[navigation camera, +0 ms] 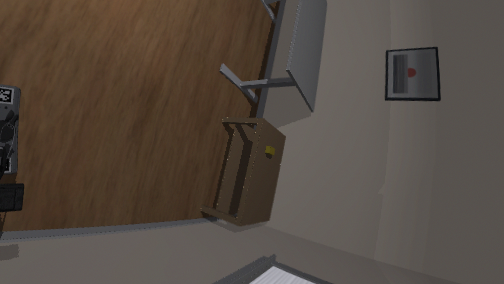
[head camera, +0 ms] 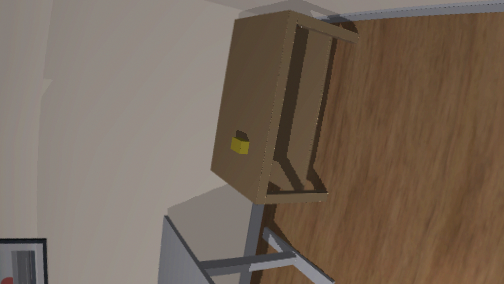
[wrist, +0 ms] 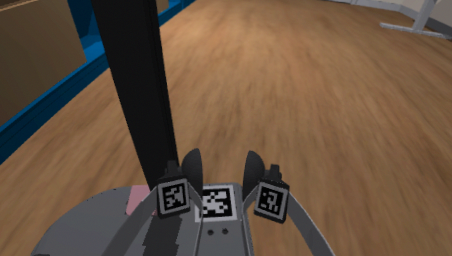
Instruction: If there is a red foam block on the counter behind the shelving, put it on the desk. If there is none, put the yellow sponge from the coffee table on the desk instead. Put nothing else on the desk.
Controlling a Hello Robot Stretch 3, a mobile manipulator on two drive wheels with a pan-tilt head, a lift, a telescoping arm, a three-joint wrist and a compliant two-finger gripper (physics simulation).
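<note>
A yellow sponge lies on the top of the brown coffee table, near the end beside the desk. The grey-white desk stands next to the coffee table along the same wall; only part of it shows in each view, and nothing is seen on the part of its top that shows. My gripper is open and empty, low over the robot's own base in the wrist view, far from the sponge. The counter and a red foam block do not show in these views.
Blue shelving with a brown box stands at the left in the wrist view. My black mast rises beside the gripper. A framed picture hangs on the wall. A desk leg shows at the far right.
</note>
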